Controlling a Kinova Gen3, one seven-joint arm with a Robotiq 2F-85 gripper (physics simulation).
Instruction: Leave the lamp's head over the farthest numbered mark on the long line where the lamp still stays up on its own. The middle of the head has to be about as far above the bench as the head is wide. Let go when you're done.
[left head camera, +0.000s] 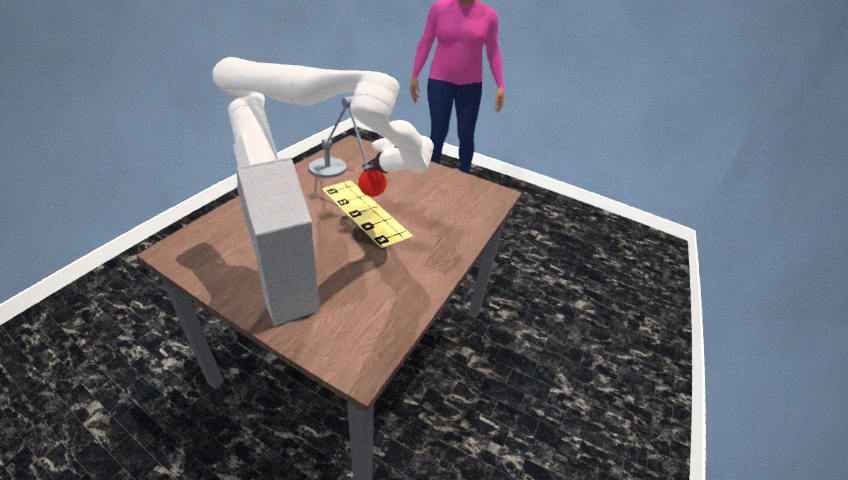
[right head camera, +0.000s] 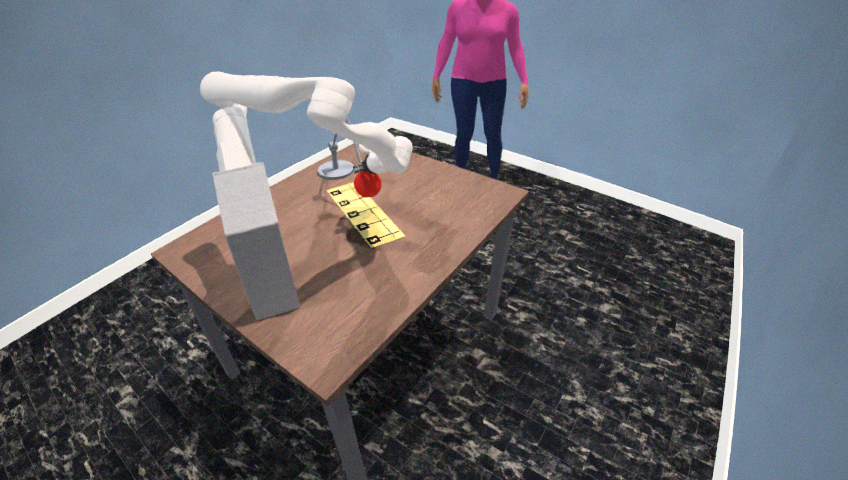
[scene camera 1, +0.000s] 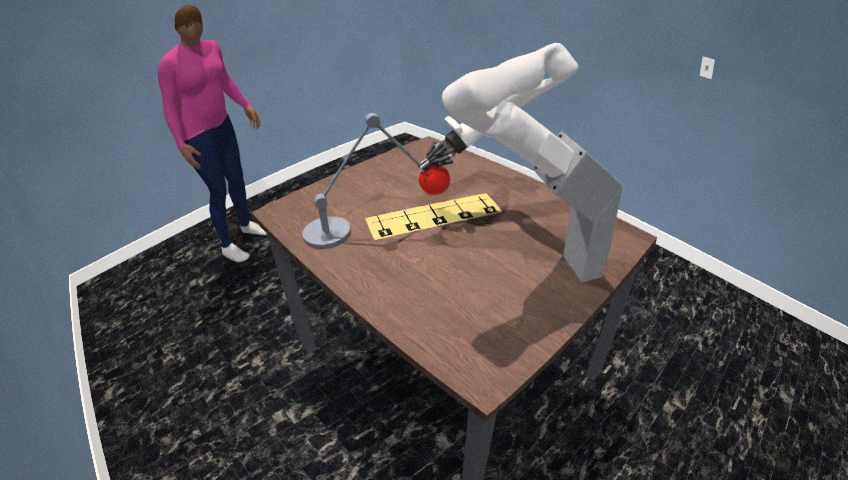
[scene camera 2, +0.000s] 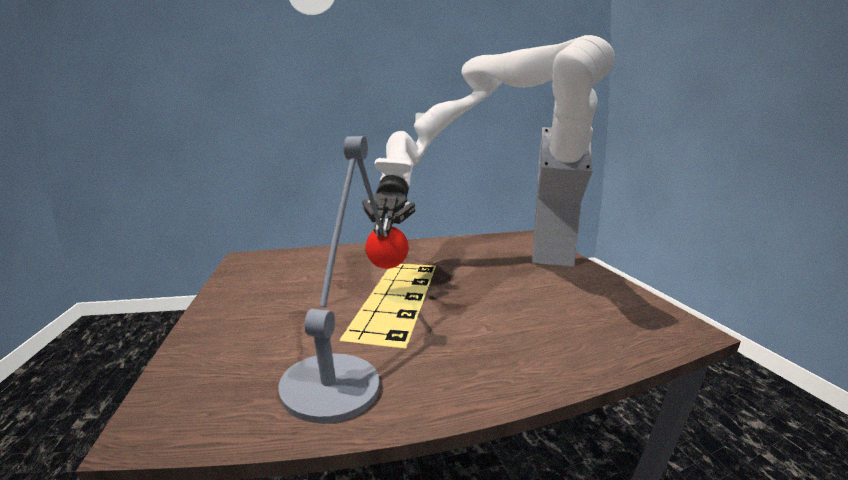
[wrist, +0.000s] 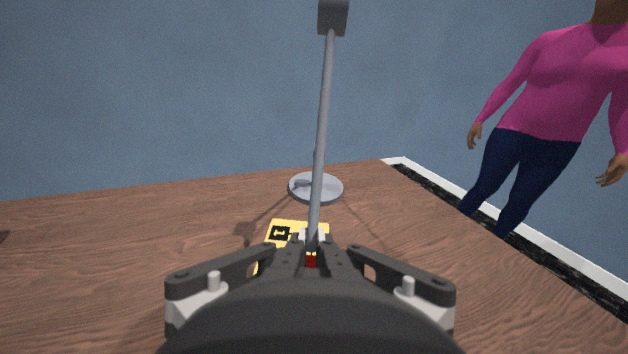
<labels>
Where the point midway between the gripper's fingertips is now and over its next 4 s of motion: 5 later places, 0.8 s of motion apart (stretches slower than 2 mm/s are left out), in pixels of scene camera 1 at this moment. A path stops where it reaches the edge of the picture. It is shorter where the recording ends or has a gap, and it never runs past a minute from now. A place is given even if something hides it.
My gripper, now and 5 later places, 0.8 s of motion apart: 419, 169; 438, 166; 458, 147; 457, 105; 458, 106; 462, 106
</labels>
